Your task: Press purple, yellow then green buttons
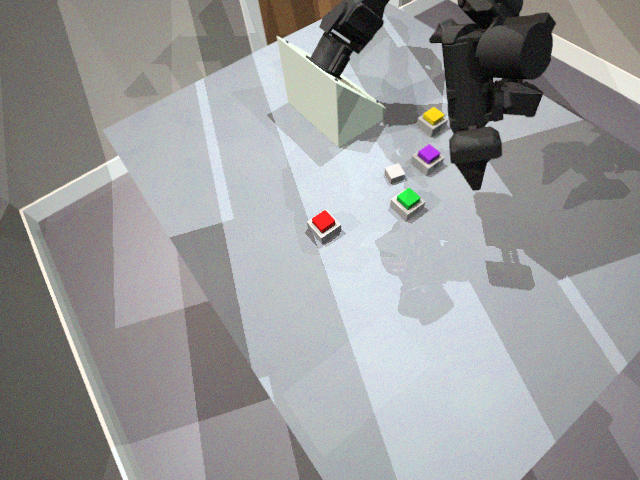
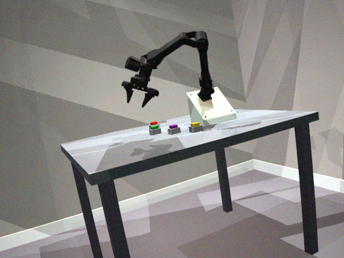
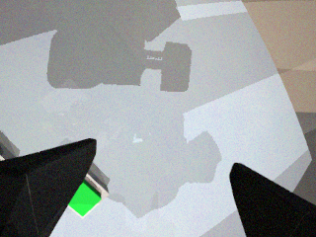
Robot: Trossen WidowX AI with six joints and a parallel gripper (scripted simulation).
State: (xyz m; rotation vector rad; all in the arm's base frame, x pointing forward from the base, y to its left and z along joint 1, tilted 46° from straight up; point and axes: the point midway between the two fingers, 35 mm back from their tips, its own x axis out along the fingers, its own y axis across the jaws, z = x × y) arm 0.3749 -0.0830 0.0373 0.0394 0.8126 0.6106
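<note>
Right now the purple button is 140 mm behind my gripper tip, 130 mm below it and 90 mm to the left of it. From my gripper tip the other things lie so: red button (180 mm to the right, 170 mm behind, 130 mm below); then green button (130 mm below, 90 mm behind, 20 mm to the right); then small block (170 mm behind, 160 mm below, 20 mm to the left).
</note>
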